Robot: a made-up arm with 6 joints. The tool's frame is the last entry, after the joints. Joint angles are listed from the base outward.
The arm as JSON. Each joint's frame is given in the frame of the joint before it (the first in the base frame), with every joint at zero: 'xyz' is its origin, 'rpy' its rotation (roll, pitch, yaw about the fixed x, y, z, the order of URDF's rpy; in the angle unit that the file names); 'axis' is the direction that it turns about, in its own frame. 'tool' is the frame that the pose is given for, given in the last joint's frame.
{
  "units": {
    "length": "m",
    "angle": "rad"
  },
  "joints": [
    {
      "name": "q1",
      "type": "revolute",
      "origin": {
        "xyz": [
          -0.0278,
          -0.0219,
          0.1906
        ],
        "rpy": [
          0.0,
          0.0,
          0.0
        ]
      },
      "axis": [
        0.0,
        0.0,
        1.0
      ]
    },
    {
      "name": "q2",
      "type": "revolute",
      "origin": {
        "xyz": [
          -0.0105,
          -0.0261,
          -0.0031
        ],
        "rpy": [
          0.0,
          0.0,
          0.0
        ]
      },
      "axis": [
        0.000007,
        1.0,
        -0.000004
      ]
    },
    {
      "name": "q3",
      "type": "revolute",
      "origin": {
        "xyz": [
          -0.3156,
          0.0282,
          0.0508
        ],
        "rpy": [
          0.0,
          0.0,
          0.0
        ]
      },
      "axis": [
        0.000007,
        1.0,
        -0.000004
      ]
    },
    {
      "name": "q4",
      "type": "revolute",
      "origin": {
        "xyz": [
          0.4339,
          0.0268,
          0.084
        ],
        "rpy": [
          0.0,
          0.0,
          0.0
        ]
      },
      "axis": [
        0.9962,
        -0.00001,
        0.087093
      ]
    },
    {
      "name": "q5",
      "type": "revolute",
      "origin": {
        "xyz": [
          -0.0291,
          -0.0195,
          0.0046
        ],
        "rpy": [
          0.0,
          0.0,
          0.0
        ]
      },
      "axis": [
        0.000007,
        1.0,
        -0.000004
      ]
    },
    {
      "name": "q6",
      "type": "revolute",
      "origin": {
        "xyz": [
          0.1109,
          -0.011,
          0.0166
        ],
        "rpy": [
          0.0,
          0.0,
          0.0
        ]
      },
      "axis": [
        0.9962,
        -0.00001,
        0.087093
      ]
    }
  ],
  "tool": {
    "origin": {
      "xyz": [
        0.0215,
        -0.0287,
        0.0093
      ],
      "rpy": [
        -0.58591,
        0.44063,
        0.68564
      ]
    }
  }
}
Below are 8 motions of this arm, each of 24 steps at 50 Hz.
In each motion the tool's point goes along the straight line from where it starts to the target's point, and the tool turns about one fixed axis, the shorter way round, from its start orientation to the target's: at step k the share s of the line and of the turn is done. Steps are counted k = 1, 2, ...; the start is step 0. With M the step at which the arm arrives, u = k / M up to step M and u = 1 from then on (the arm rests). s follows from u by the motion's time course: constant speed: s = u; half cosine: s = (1 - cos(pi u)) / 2; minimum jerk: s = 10 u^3 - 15 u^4 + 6 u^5.
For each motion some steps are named. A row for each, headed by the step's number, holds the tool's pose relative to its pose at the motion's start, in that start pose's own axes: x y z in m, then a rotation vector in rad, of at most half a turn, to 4 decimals.
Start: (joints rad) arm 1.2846 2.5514 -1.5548 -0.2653 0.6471 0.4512
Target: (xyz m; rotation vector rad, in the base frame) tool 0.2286 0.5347 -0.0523 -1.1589 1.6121 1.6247
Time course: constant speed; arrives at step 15
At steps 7, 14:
7: -0.0278 -0.0032 -0.0032 0.0165 0.0262 -0.0860
14: -0.0555 -0.0065 -0.0064 0.0331 0.0523 -0.1719

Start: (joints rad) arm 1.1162 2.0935 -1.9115 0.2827 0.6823 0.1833
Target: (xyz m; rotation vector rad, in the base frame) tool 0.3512 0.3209 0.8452 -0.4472 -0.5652 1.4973
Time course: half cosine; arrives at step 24
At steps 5, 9, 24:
5: -0.0476 0.0314 0.0177 -0.0909 -0.0574 -0.0914
9: -0.1421 0.0937 0.0528 -0.2715 -0.1714 -0.2731
24: -0.4605 0.3037 0.1712 -0.8795 -0.5552 -0.8847

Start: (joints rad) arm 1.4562 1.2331 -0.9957 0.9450 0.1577 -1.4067
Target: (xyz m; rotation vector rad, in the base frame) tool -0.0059 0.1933 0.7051 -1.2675 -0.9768 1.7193
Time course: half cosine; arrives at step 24
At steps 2, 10, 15, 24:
2: -0.0054 0.0024 0.0020 -0.0050 -0.0003 -0.0109
10: -0.1172 0.0512 0.0429 -0.1086 -0.0056 -0.2380
15: -0.2187 0.0955 0.0800 -0.2025 -0.0105 -0.4441
24: -0.3163 0.1381 0.1157 -0.2929 -0.0152 -0.6423

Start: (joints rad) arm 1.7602 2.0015 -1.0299 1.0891 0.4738 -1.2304
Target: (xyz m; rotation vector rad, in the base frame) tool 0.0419 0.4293 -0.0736 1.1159 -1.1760 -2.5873
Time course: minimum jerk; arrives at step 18
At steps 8, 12, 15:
8: -0.0124 0.0020 -0.0915 0.1430 -0.0619 -0.0225
12: -0.0248 0.0040 -0.1822 0.2849 -0.1233 -0.0447
15: -0.0302 0.0049 -0.2224 0.3478 -0.1505 -0.0546

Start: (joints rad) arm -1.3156 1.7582 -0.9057 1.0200 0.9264 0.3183
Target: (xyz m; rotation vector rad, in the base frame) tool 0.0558 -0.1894 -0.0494 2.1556 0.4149 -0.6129
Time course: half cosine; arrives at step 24
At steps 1, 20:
1: -0.0005 -0.0007 -0.0009 0.0025 -0.0005 -0.0028
20: -0.1051 -0.1504 -0.1894 0.5384 -0.1130 -0.6041

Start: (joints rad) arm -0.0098 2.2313 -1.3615 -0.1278 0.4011 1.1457
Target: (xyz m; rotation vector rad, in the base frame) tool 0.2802 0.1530 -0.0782 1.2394 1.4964 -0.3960
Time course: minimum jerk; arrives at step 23
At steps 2, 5, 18, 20, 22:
2: 0.0003 0.0005 -0.0020 0.0056 0.0010 -0.0029
5: 0.0042 0.0061 -0.0255 0.0698 0.0123 -0.0365
18: 0.0545 0.0778 -0.3278 0.8972 0.1576 -0.4692
20: 0.0577 0.0824 -0.3469 0.9495 0.1668 -0.4965
22: 0.0587 0.0838 -0.3530 0.9662 0.1697 -0.5052

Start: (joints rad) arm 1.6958 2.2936 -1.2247 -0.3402 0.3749 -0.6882
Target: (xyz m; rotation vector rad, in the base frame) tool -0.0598 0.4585 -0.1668 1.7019 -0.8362 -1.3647
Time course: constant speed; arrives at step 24
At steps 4, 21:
4: 0.0271 0.0009 0.0038 0.0041 -0.0119 0.0769
21: 0.1425 0.0048 0.0202 0.0213 -0.0623 0.4039

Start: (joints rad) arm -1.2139 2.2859 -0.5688 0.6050 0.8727 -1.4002
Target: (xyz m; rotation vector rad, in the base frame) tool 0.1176 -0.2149 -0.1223 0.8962 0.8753 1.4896
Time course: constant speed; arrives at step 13
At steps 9, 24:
9: -0.0346 0.0000 0.0252 -0.0384 -0.0227 -0.0601
24: -0.0499 0.0000 0.0365 -0.0555 -0.0328 -0.0869

